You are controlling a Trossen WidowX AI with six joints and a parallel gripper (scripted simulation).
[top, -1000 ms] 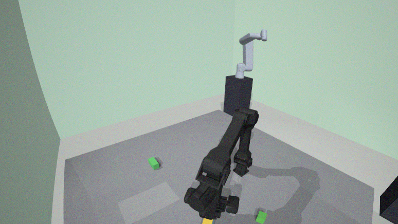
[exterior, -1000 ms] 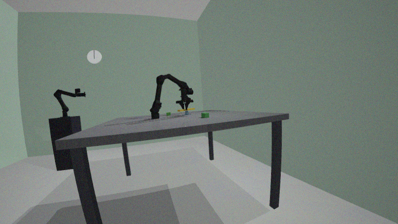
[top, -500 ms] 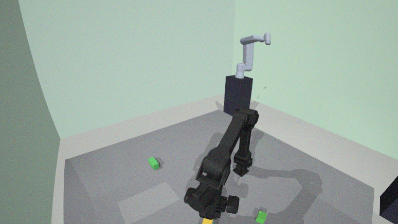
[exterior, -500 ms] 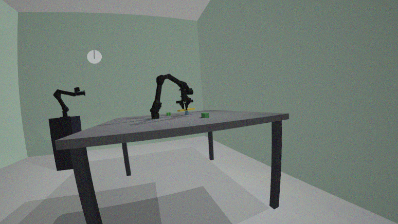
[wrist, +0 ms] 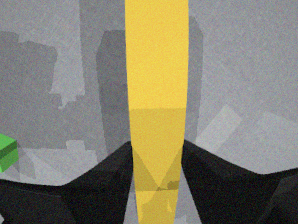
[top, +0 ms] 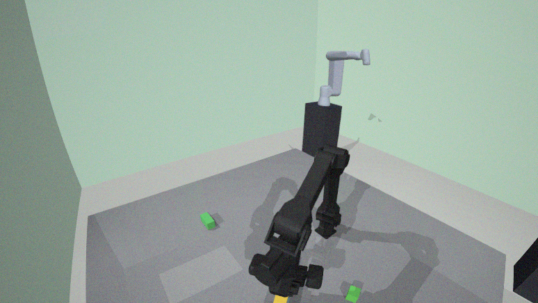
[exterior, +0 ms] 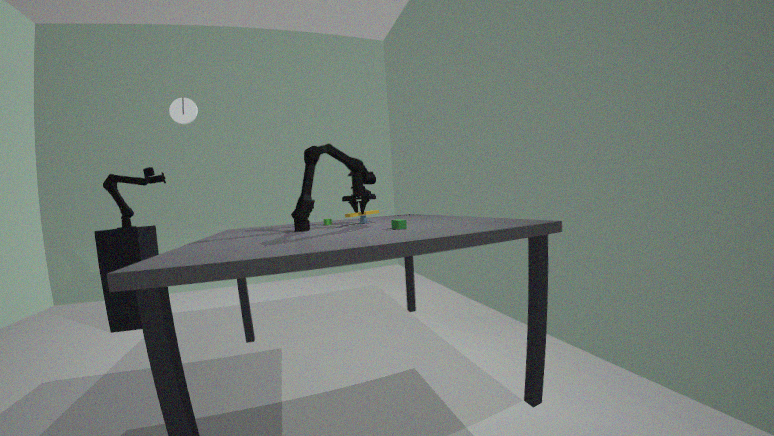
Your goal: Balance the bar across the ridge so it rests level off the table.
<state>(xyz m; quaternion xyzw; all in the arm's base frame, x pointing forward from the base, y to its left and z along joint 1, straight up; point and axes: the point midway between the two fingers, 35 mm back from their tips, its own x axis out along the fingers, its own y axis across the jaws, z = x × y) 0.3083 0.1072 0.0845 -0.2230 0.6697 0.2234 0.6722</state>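
The yellow bar is 20 mm to the left of my gripper tip and 20 mm ahead of it.
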